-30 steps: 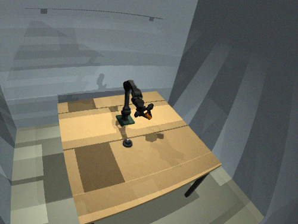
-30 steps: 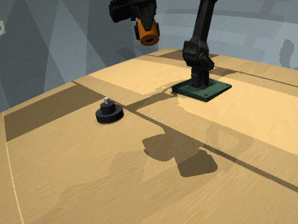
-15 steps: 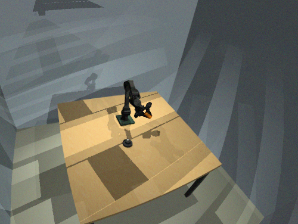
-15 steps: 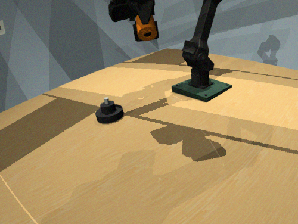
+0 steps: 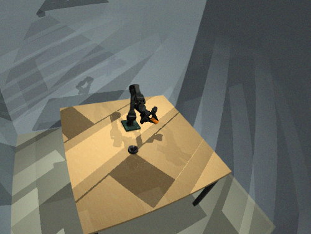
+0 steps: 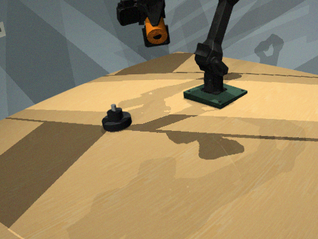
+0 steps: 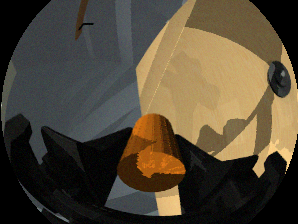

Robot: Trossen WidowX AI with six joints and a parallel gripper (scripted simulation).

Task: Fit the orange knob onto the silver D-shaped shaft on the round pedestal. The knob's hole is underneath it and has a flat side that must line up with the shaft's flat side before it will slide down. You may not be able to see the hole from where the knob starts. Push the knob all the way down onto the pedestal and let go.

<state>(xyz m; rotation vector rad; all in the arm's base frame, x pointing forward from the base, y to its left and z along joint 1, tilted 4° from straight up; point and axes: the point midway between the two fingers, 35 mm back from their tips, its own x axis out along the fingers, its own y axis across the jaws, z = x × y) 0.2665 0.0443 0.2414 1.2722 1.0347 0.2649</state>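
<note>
Right now the orange knob is 20 mm behind my gripper tip, 20 mm to the right of it and 20 mm above it. From my gripper tip the other things lie so: round pedestal (20 mm ahead, 190 mm to the right, 220 mm below).
</note>
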